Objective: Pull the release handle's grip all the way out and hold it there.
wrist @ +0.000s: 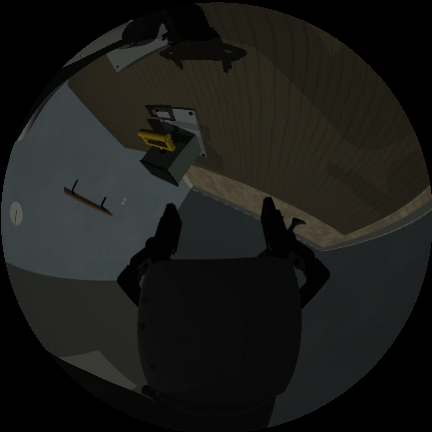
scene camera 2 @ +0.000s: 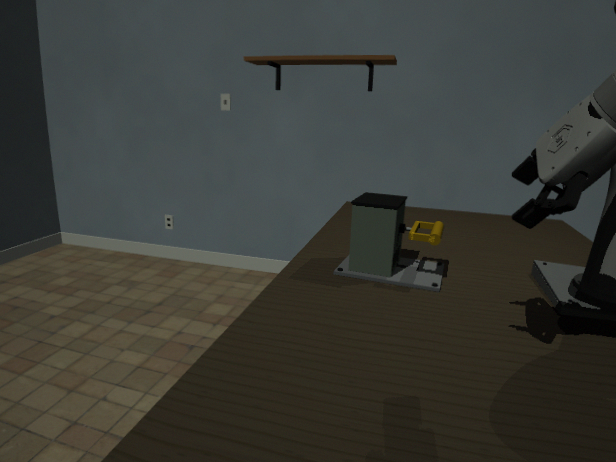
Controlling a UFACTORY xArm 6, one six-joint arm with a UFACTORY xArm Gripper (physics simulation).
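Note:
The release handle's yellow grip (scene camera 2: 438, 231) (wrist: 156, 136) is a bar on a yellow frame. A short thin rod joins it to the side of a grey-green box (scene camera 2: 372, 240) (wrist: 186, 156) with a black top. The box stands upright on a light grey base plate (scene camera 2: 417, 283) (wrist: 199, 132) on the table. My gripper (scene camera 2: 517, 196) (wrist: 219, 209) is open and empty. In the scene view it hangs above the table, to the right of the grip and higher, well apart from it, with its fingers pointing left and down. How much of the rod is out is hard to tell.
The robot's base (scene camera 2: 555, 280) stands on the dark wooden table (scene camera 2: 325, 350) (wrist: 280, 110), right of the box. The table's left edge runs beside the box, above a tiled floor (scene camera 2: 100, 340). A wooden shelf (scene camera 2: 320, 60) (wrist: 87, 201) is on the wall behind, well above the box.

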